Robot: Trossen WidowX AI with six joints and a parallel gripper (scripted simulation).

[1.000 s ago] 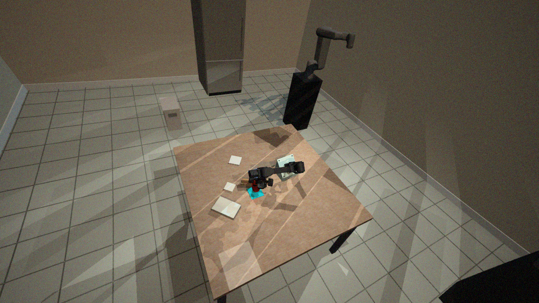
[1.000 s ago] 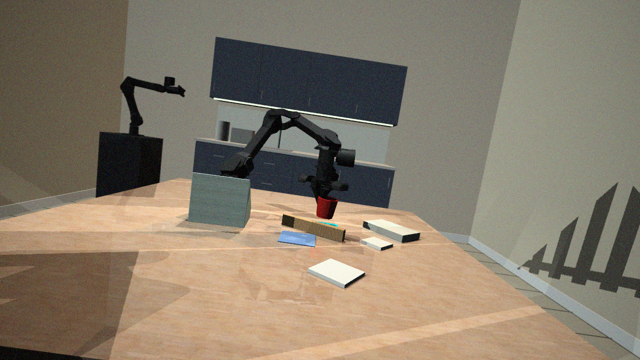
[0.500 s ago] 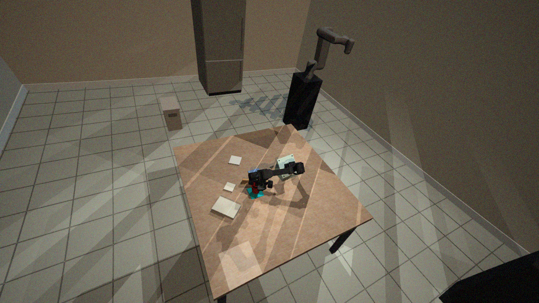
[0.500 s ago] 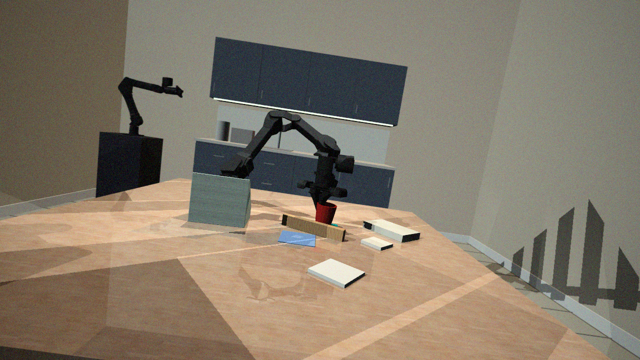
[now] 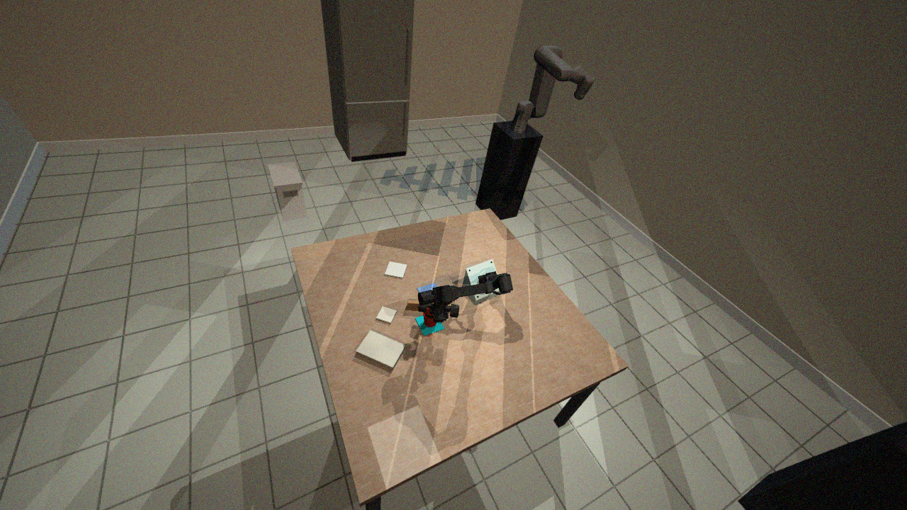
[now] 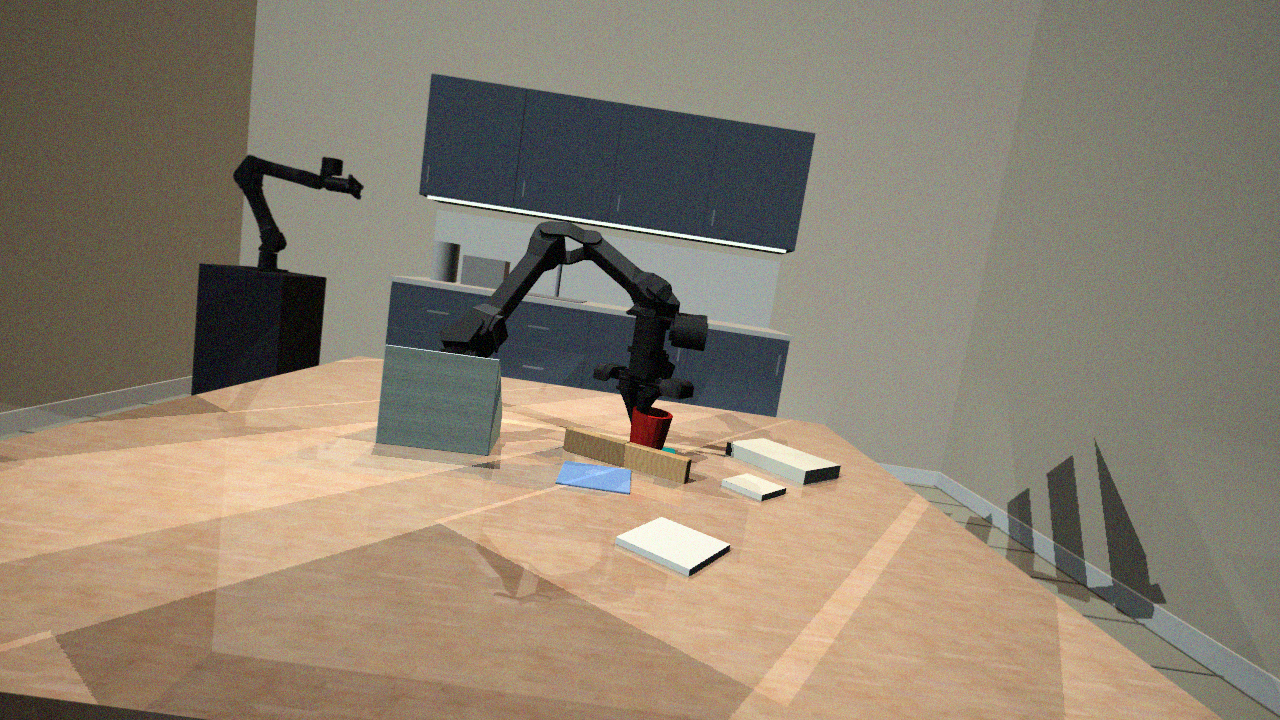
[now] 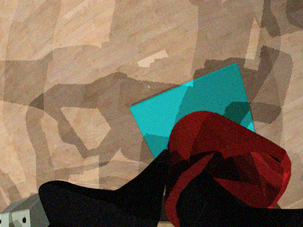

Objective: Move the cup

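The red cup lies 3 cm ahead of my gripper tip and 2 cm to the right of it. Round my gripper tip: wooden bar: 2 cm behind, 10 cm to the right, 4 cm below; then teal pad: 3 cm ahead, 2 cm to the right, 5 cm below.
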